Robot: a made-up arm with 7 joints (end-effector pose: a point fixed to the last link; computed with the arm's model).
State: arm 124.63 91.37 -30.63 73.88 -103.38 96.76 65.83
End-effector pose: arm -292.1 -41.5 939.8 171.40 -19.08 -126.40
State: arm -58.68 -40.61 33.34 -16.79 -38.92 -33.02 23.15
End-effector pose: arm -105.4 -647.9 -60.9 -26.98 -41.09 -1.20
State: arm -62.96 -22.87 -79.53 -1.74 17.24 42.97 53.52
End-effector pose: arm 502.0 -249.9 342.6 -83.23 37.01 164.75
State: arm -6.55 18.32 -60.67 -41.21 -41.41 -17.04 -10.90
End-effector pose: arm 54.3 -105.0 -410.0 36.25 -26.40 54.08
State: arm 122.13 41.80 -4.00 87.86 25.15 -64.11 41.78
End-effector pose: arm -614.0 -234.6 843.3 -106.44 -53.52 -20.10
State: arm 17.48 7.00 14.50 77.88 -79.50 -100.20 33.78
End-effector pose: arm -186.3 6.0 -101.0 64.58 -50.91 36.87
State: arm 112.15 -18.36 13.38 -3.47 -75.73 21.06 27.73
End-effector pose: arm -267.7 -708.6 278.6 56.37 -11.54 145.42
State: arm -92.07 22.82 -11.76 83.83 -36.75 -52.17 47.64
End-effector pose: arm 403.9 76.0 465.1 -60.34 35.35 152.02
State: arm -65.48 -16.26 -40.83 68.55 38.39 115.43 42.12
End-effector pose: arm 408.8 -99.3 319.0 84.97 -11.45 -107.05
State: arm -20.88 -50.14 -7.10 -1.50 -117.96 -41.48 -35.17
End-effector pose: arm -233.9 -625.3 -137.5 4.34 -50.55 -42.69
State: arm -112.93 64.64 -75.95 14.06 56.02 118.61 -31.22
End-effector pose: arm 560.4 185.4 506.9 63.79 -19.39 -11.46
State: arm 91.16 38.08 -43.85 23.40 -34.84 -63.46 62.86
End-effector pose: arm -726.2 -23.6 279.7 104.98 5.30 11.56
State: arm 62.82 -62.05 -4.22 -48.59 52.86 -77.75 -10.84
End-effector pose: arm -790.4 -615.3 471.0 -100.37 75.29 178.23
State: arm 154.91 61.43 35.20 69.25 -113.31 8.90 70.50
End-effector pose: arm -342.1 -113.3 878.5 151.39 22.31 -43.53
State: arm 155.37 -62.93 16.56 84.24 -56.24 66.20 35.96
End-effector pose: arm -306.1 -582.0 682.3 -137.04 -44.26 -10.58
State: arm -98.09 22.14 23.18 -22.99 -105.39 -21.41 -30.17
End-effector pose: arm 22.8 -582.4 489.8 -150.60 -75.45 83.57
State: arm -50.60 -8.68 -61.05 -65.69 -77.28 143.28 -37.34
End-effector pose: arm 384.1 -328.3 -242.3 -84.22 63.65 -0.36
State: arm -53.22 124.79 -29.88 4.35 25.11 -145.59 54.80
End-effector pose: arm 233.2 253.7 -229.1 -27.72 -1.98 92.10
